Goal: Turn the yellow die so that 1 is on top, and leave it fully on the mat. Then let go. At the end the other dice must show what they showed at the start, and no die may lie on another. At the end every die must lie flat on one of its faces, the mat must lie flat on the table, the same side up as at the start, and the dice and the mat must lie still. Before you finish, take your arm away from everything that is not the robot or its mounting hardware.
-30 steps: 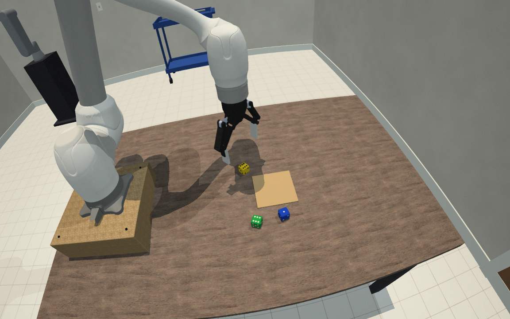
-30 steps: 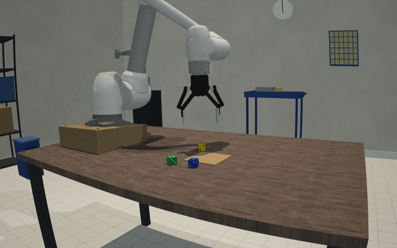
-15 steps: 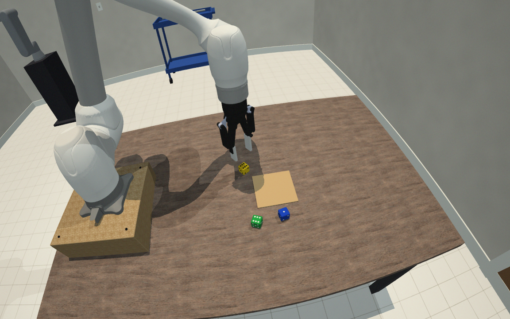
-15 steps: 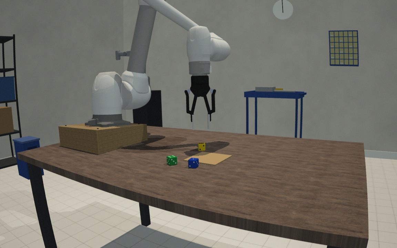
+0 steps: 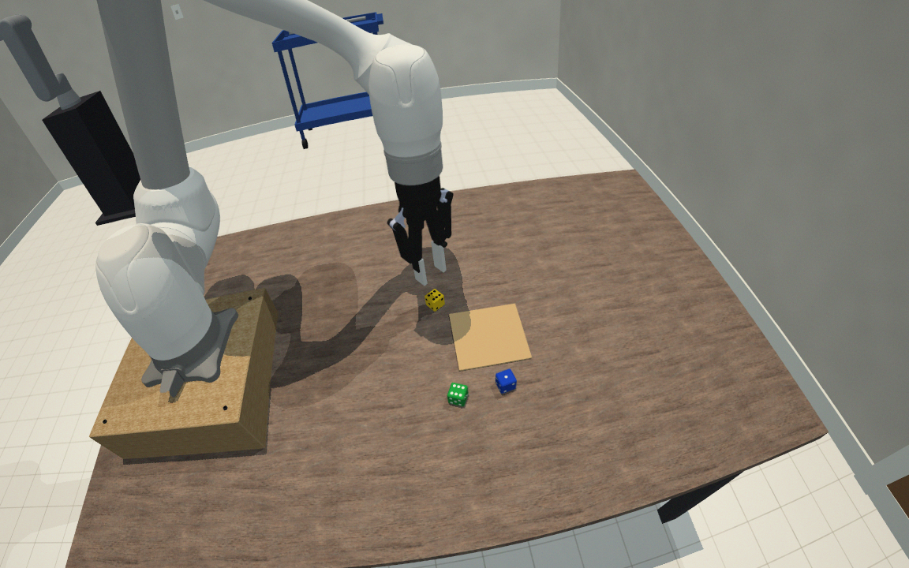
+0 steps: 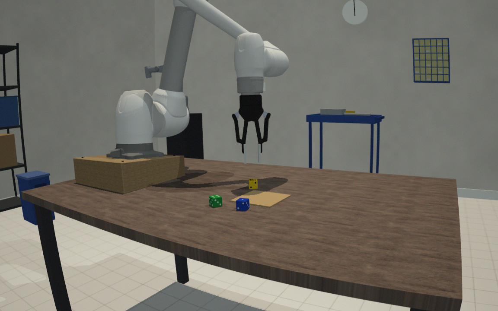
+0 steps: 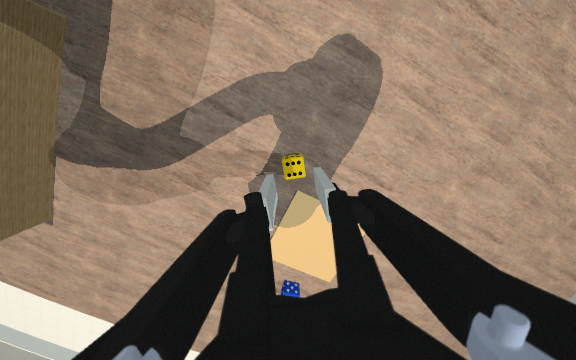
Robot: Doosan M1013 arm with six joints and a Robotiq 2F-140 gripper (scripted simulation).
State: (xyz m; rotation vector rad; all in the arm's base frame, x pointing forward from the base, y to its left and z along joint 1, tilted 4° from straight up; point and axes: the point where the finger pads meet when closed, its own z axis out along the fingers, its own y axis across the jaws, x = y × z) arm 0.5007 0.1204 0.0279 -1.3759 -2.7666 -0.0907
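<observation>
My hand is 11 cm above the yellow die. Round my hand: mat: 12 cm below, 10 cm to the right, 10 cm ahead; green die: 23 cm to the right, 11 cm below, 2 cm ahead; blue die: 22 cm to the right, 11 cm below, 11 cm ahead.
</observation>
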